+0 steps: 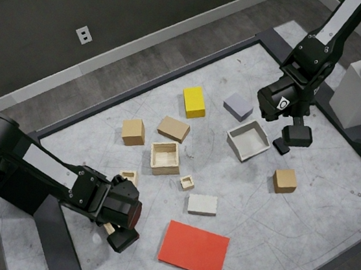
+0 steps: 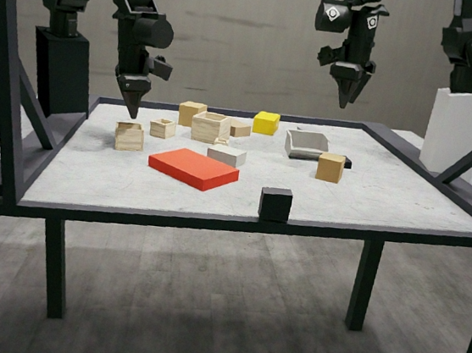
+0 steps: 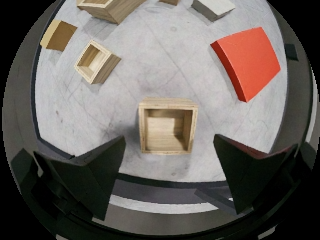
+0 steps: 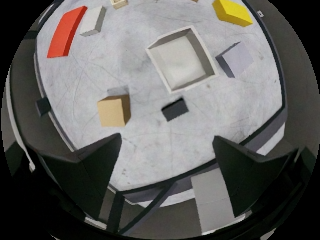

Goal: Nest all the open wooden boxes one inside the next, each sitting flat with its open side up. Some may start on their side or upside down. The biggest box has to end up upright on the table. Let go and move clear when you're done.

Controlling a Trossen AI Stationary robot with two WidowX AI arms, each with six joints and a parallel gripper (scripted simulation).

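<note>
The white tray lies 160 mm below my right hand, 70 mm to the left of it and 50 mm ahead of it. The rest, counted from my right hand: black block: 170 mm below, 20 mm to the right, 20 mm ahead; then grey block: 180 mm ahead, 170 mm below, 60 mm to the left; then white block: 250 mm to the left, 170 mm below, 100 mm behind.
</note>
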